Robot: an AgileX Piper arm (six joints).
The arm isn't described. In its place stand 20 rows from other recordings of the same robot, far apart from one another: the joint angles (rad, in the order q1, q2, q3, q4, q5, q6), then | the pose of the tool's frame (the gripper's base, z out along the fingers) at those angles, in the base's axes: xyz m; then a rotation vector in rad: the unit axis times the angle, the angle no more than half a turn.
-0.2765 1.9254 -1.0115 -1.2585 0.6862 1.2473 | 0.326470 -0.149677 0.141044 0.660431 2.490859 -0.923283
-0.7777 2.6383 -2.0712 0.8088 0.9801 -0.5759 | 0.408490 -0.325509 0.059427 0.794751 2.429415 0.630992
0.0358 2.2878 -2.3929 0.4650 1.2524 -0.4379 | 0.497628 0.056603 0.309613 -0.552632 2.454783 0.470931
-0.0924 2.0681 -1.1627 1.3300 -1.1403 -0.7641 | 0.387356 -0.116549 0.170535 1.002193 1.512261 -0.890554
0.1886 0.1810 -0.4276 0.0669 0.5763 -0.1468 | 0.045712 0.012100 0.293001 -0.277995 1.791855 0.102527
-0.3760 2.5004 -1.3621 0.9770 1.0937 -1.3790 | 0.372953 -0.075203 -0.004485 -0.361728 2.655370 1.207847
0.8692 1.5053 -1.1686 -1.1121 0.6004 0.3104 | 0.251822 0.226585 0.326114 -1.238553 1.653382 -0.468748
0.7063 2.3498 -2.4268 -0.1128 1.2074 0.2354 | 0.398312 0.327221 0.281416 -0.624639 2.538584 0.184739
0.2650 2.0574 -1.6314 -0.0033 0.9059 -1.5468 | 0.423880 0.114789 0.205758 -2.258635 1.767794 -0.285496
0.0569 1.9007 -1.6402 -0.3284 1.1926 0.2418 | 0.399005 -0.004592 0.271436 0.135002 2.862264 -0.409885
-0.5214 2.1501 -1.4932 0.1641 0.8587 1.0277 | 0.372688 -0.201102 0.132150 2.221073 2.056700 0.247435
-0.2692 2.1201 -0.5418 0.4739 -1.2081 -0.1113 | 0.279146 -0.117293 0.069335 0.613376 1.797952 -0.553133
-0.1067 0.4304 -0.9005 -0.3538 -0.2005 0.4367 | 0.027850 0.003332 0.488796 0.015970 0.827161 0.012212
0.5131 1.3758 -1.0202 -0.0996 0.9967 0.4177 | 0.228729 0.120153 0.275818 -0.192959 2.820044 0.079155
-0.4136 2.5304 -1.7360 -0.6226 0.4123 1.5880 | 0.451556 -0.221419 0.030540 1.739803 1.899415 -0.090857
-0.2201 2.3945 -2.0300 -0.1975 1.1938 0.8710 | 0.474678 -0.123209 0.150097 1.464264 2.595261 -0.217571
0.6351 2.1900 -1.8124 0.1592 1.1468 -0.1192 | 0.357930 0.280112 0.190641 -1.039712 2.855358 0.271828
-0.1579 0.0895 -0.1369 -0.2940 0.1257 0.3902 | 0.057393 -0.012486 0.243434 0.227407 1.540351 -0.075256
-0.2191 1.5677 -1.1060 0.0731 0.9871 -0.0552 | 0.292206 -0.059385 0.245428 0.288814 2.910821 0.052551
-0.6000 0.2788 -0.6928 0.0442 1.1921 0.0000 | 0.017434 -0.007401 0.319688 0.668840 2.173687 -0.263386
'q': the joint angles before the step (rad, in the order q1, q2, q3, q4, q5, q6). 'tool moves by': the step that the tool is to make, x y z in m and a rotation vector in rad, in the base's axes. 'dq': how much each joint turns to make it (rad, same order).
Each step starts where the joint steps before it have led.
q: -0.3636 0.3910 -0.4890 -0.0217 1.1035 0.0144
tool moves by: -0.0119 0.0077 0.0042 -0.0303 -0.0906 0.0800
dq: 0.0816 -0.0975 0.0000 -0.0011 0.0020 0.0017
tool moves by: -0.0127 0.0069 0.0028 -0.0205 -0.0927 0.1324
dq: 0.1321 -0.0970 0.0000 0.0002 0.0021 -0.0005
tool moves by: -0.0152 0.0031 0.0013 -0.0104 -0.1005 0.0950
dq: 0.0940 -0.1051 0.0001 0.0009 0.0039 -0.0012
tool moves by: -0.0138 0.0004 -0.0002 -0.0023 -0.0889 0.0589
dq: 0.0590 -0.0930 -0.0002 0.0000 0.0043 0.0000
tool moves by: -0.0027 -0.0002 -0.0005 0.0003 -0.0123 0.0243
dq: 0.0240 -0.0171 -0.0001 0.0004 0.0049 -0.0003
